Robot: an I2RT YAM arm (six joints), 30 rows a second.
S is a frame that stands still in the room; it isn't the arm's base.
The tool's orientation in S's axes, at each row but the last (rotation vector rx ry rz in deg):
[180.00, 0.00, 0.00]
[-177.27, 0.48, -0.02]
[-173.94, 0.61, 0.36]
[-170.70, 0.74, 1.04]
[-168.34, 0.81, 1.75]
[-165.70, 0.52, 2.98]
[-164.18, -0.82, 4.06]
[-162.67, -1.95, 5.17]
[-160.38, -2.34, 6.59]
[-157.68, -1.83, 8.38]
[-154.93, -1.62, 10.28]
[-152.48, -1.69, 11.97]
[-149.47, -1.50, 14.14]
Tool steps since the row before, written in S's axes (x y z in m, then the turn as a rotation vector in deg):
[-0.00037, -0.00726, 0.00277, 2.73, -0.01, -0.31]
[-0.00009, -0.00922, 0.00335, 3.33, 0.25, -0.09]
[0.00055, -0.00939, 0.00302, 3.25, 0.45, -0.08]
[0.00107, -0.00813, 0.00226, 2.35, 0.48, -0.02]
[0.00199, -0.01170, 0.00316, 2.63, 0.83, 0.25]
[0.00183, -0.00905, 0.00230, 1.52, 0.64, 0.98]
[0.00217, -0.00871, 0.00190, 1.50, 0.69, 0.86]
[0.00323, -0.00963, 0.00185, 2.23, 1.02, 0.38]
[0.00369, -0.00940, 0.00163, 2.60, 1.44, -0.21]
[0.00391, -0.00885, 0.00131, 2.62, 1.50, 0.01]
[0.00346, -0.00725, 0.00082, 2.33, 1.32, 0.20]
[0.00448, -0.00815, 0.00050, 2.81, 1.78, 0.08]
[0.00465, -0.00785, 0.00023, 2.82, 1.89, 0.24]
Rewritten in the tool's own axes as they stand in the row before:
[-0.00037, 0.00726, -0.00277, 2.73, 0.01, 0.31]
[-0.00004, 0.00905, -0.00379, 3.33, -0.26, 0.10]
[0.00060, 0.00901, -0.00400, 3.25, -0.46, 0.11]
[0.00110, 0.00765, -0.00356, 2.35, -0.49, 0.07]
[0.00201, 0.01080, -0.00550, 2.62, -0.89, -0.13]
[0.00176, 0.00818, -0.00452, 1.48, -0.88, -0.84]
[0.00193, 0.00787, -0.00430, 1.47, -0.89, -0.71]
[0.00280, 0.00869, -0.00482, 2.24, -1.06, -0.21]
[0.00316, 0.00837, -0.00496, 2.67, -1.25, 0.46]
[0.00339, 0.00771, -0.00494, 2.67, -1.39, 0.27]
[0.00299, 0.00621, -0.00420, 2.35, -1.30, 0.07]
[0.00390, 0.00696, -0.00480, 2.87, -1.66, 0.30]
[0.00402, 0.00656, -0.00491, 2.86, -1.84, 0.22]

